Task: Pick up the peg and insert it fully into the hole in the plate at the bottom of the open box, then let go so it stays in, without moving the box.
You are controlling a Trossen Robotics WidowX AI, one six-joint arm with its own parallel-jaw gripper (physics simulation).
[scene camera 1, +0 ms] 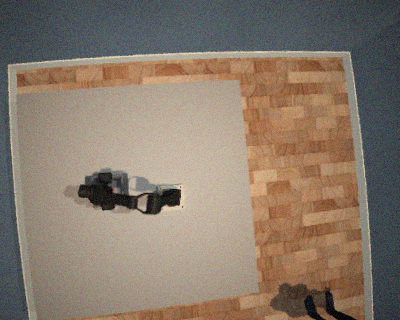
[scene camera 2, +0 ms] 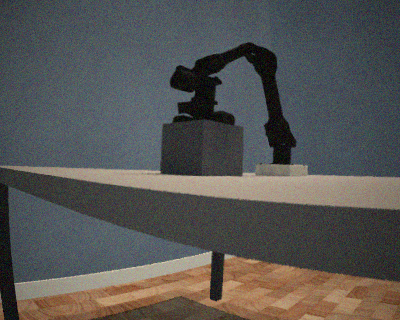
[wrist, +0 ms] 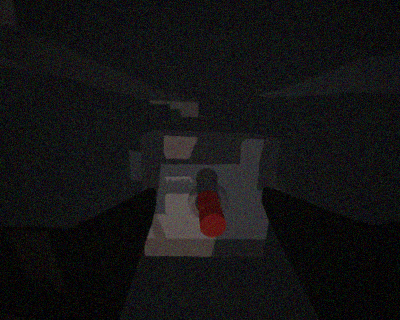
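Seen in the pictures: gripper, fingertip midpoint: (wrist: pixel 209 194); arm's base at its link origin: (scene camera 1: pixel 174 195) (scene camera 2: pixel 282 164).
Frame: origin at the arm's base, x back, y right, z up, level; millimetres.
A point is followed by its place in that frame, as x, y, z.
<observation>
The red peg (wrist: pixel 212 222) {-344, 17, 49} shows between the fingers in the wrist view, with its far end at a faint dark ring on the plate (wrist: pixel 244 200) {-346, 43, 19}. How deep it sits in the hole cannot be told. My gripper (wrist: pixel 209 194) {-350, 17, 27} (scene camera 2: pixel 281 161) is open, with a finger on each side of the peg and space between them and it. In the scene camera 2 view its fingers reach down into the white open box (scene camera 1: pixel 182 201) {45, -32, 0} (scene camera 2: pixel 281 170) {-78, -59, -20} (wrist: pixel 177 248), which stands on the table. In the scene camera 1 view the arm covers most of the box and hides the peg.
The arm's base stands on a grey block (scene camera 2: pixel 185 150) {-418, -10, 24}, to the left of the box on the pale table (scene camera 1: pixel 140 260) {-174, -384, -38} (scene camera 2: pixel 340 190) {-622, -561, -38}. Dark legs of a person (scene camera 1: pixel 311 306) and a shadow show on the wooden floor (scene camera 1: pixel 300 120) beyond the table's corner.
</observation>
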